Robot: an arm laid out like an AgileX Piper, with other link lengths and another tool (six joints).
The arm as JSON. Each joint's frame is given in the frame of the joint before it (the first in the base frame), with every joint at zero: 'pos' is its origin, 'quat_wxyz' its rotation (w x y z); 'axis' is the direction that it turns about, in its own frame. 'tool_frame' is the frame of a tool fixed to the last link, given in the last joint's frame.
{
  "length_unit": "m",
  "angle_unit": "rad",
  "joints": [
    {
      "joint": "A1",
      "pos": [
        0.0,
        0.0,
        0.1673
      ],
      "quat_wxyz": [
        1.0,
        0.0,
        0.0,
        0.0
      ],
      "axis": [
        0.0,
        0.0,
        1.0
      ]
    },
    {
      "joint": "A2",
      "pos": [
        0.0,
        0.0,
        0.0
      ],
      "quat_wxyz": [
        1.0,
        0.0,
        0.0,
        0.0
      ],
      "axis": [
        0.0,
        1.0,
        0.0
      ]
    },
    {
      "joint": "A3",
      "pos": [
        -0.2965,
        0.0,
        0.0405
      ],
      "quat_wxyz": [
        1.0,
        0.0,
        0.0,
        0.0
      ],
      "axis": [
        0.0,
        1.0,
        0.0
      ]
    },
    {
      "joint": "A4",
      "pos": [
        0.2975,
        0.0,
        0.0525
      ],
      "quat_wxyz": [
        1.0,
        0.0,
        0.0,
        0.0
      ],
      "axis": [
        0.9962,
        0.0,
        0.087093
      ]
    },
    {
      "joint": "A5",
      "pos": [
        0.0,
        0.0,
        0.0
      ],
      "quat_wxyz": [
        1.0,
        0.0,
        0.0,
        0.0
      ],
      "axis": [
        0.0,
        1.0,
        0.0
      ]
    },
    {
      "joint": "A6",
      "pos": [
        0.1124,
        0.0,
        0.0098
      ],
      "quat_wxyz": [
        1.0,
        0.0,
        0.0,
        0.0
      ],
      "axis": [
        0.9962,
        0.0,
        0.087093
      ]
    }
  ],
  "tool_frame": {
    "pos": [
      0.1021,
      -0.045,
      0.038
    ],
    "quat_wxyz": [
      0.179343,
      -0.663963,
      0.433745,
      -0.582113
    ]
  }
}
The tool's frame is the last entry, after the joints.
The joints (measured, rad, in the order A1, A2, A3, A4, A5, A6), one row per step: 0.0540 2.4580 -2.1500 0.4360 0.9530 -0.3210; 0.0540 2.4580 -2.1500 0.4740 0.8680 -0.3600; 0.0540 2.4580 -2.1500 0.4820 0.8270 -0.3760; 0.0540 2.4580 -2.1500 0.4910 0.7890 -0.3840; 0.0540 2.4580 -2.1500 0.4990 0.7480 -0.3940; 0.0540 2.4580 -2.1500 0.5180 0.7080 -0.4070; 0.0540 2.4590 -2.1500 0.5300 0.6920 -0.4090; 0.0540 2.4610 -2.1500 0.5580 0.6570 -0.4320; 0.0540 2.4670 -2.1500 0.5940 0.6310 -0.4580; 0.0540 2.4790 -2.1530 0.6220 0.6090 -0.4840; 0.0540 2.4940 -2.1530 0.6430 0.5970 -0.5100; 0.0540 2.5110 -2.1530 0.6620 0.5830 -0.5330
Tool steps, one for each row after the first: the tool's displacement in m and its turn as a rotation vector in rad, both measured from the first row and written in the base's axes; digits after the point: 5 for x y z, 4 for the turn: 0.01644 0.00132 0.01218 0.0164 -0.0891 -0.0125; 0.02389 -0.00008 0.01802 0.0143 -0.1313 -0.0195; 0.03035 -0.00159 0.02348 0.0164 -0.1676 -0.0325; 0.03709 -0.00363 0.02957 0.0159 -0.2071 -0.0454; 0.04348 -0.00453 0.03612 0.0239 -0.2458 -0.0596; 0.04584 -0.00463 0.03805 0.0326 -0.2586 -0.0696; 0.05134 -0.00447 0.04322 0.0431 -0.2933 -0.0783; 0.05540 -0.00302 0.04455 0.0592 -0.3162 -0.0846; 0.05920 -0.00224 0.04210 0.0671 -0.3333 -0.0871; 0.06097 -0.00119 0.03436 0.0690 -0.3364 -0.0824; 0.06270 -0.00076 0.02520 0.0698 -0.3382 -0.0808
